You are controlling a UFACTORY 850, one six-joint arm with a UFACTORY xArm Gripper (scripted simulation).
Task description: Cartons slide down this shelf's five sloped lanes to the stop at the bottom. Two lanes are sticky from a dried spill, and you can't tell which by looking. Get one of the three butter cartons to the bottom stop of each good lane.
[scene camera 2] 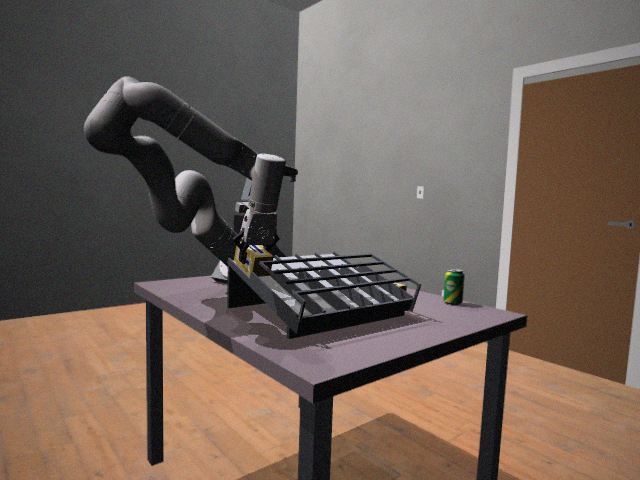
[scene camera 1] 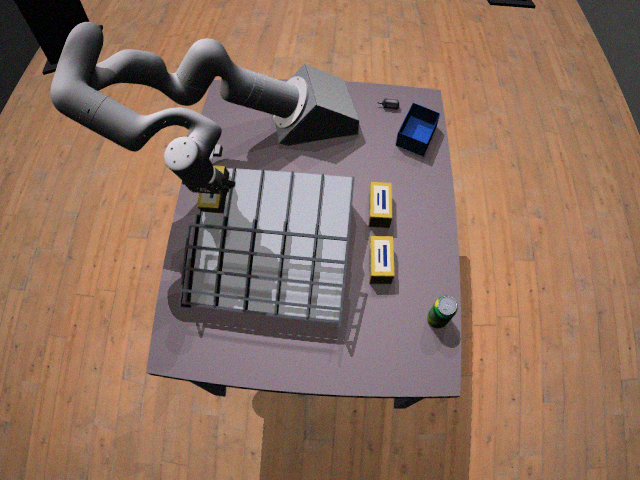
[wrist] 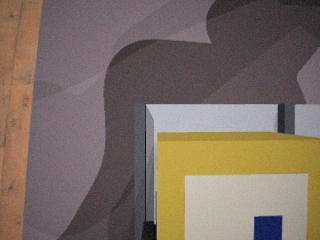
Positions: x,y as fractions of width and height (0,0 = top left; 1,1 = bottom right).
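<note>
Yellow butter carton (scene camera 1: 0.60,0.53) in sight.
</note>
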